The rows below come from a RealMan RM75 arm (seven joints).
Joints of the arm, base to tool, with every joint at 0 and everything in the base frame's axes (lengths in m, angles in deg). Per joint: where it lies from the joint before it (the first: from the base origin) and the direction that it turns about. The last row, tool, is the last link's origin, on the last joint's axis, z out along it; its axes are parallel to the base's.
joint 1: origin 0 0 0.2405 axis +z
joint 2: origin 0 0 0 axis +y
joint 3: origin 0 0 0.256 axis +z
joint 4: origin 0 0 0 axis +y
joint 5: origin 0 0 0.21 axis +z
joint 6: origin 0 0 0 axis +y
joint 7: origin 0 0 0.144 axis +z
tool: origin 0 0 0
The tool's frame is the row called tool.
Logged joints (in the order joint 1, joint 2, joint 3, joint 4, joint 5, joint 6, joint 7), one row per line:
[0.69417 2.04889 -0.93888 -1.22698 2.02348 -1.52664 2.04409]
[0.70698 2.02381 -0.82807 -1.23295 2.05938 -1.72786 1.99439]
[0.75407 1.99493 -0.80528 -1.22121 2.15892 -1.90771 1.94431]
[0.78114 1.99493 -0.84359 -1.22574 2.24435 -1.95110 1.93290]
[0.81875 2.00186 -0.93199 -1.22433 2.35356 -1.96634 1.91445]
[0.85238 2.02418 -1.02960 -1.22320 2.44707 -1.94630 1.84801]
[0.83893 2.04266 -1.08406 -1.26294 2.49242 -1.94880 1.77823]
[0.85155 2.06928 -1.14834 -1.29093 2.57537 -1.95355 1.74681]
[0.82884 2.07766 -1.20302 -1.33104 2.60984 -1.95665 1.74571]
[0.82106 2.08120 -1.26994 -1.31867 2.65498 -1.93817 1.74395]
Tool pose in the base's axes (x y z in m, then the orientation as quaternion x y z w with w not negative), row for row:
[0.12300 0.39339 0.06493 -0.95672 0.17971 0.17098 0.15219]
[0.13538 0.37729 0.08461 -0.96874 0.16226 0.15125 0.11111]
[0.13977 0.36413 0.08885 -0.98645 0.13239 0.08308 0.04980]
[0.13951 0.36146 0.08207 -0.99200 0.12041 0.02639 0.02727]
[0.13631 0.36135 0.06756 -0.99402 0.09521 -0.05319 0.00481]
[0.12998 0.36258 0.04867 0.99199 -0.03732 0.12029 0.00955]
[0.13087 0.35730 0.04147 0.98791 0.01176 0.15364 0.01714]
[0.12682 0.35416 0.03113 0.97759 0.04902 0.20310 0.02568]
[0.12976 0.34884 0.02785 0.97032 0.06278 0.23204 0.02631]
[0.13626 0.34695 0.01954 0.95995 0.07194 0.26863 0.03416]
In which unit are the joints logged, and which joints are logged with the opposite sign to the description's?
The joints are logged in radians. Opposite sign: joint 5.
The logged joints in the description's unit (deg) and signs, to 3 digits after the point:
[39.773 117.393 -53.794 -70.301 -115.937 -87.470 117.118]
[40.507 115.956 -47.445 -70.643 -117.994 -98.999 114.270]
[43.205 114.301 -46.139 -69.970 -123.697 -109.304 111.401]
[44.756 114.301 -48.334 -70.230 -128.592 -111.790 110.747]
[46.911 114.698 -53.399 -70.149 -134.849 -112.663 109.690]
[48.838 115.977 -58.992 -70.084 -140.207 -111.515 105.883]
[48.067 117.036 -62.112 -72.361 -142.805 -111.658 101.885]
[48.790 118.561 -65.795 -73.965 -147.558 -111.930 100.085]
[47.489 119.041 -68.928 -76.263 -149.533 -112.108 100.022]
[47.043 119.244 -72.762 -75.554 -152.119 -111.049 99.921]

